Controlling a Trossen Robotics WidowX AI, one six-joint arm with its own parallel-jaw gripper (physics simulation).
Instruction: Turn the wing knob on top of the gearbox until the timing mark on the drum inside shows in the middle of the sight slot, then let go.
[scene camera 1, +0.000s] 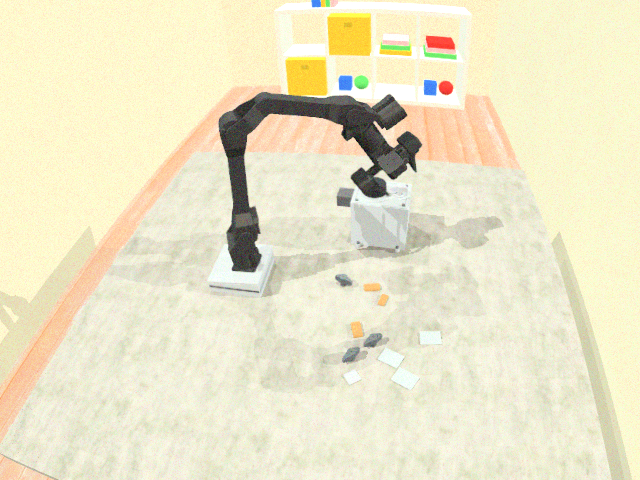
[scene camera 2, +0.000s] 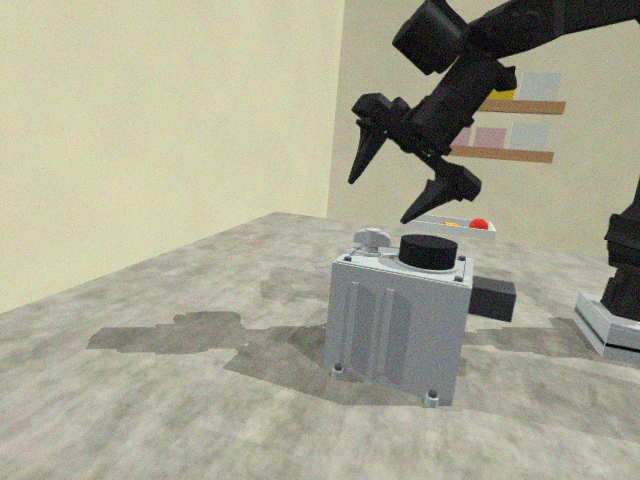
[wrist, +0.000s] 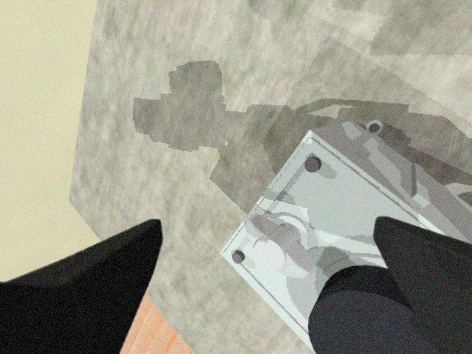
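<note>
The pale grey gearbox stands upright on the mat. Its light grey wing knob sits on top near one end; in the wrist view its wing runs from upper left to lower right. My gripper is open and empty, tilted above the knob. In the wrist view the fingertips lie to either side of the knob, apart from it, and the right finger overlaps the top plate and black cap. I cannot make out the sight slot, the drum or the timing mark.
A raised black round cap stands beside the knob. A dark block juts from the gearbox's side. Orange pieces, dark pieces and pale tiles lie on the mat.
</note>
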